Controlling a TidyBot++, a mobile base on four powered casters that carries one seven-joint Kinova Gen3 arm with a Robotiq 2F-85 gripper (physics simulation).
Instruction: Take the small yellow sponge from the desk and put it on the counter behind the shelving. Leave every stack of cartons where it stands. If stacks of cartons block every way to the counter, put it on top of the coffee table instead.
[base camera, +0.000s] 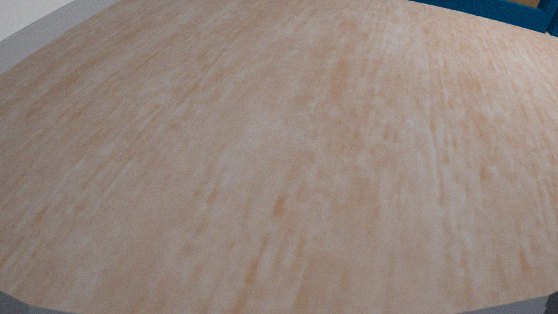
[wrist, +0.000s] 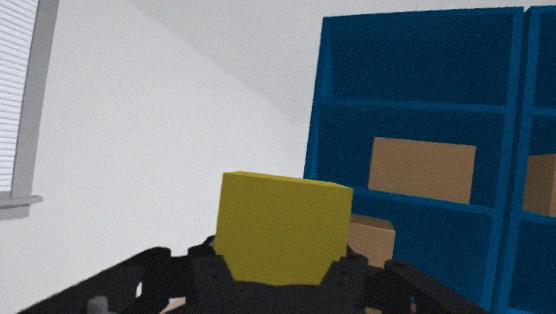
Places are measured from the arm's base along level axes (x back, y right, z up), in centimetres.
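Pixels of known places: gripper, fingertip midpoint: (wrist: 277, 245).
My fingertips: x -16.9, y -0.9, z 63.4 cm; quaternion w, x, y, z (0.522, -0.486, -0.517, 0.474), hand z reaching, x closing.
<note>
Ahead of a thing's pixels: the offset from my fingertips to its top centre. "pt": to the spot under its first point. Level surfaces: height alone.
The small yellow sponge @[dx +2.2, dy +0.0, dz +4.7 cm] (wrist: 284, 227) is upright between the fingertips of my gripper (wrist: 277, 245) at the bottom middle of the wrist view. The gripper is shut on it. The blue shelving (wrist: 515, 125) stands at the right of the wrist view, beyond the sponge, and its bottom edge (base camera: 480, 15) shows at the top right of the base view. The counter, the desk, the coffee table and stacks of cartons do not show in either view.
Brown boxes @[dx -113.5, dy +73.4, dz +23.0 cm] (wrist: 422, 170) @[dx -123.6, dy +46.0, dz -22.7 cm] (wrist: 372, 240) @[pt dx -88.0, dy +119.6, dz +8.8 cm] (wrist: 542, 185) sit in the shelving. A white wall (wrist: 175, 125) is left of it, with a blind-covered window @[pt dx -64.6, dy -92.5, dz +14.1 cm] (wrist: 17, 100) at the far left. Wood-patterned floor @[dz -103.1 cm] (base camera: 280, 150) spreads before the base, with a grey strip (base camera: 30, 47) along the wall at left.
</note>
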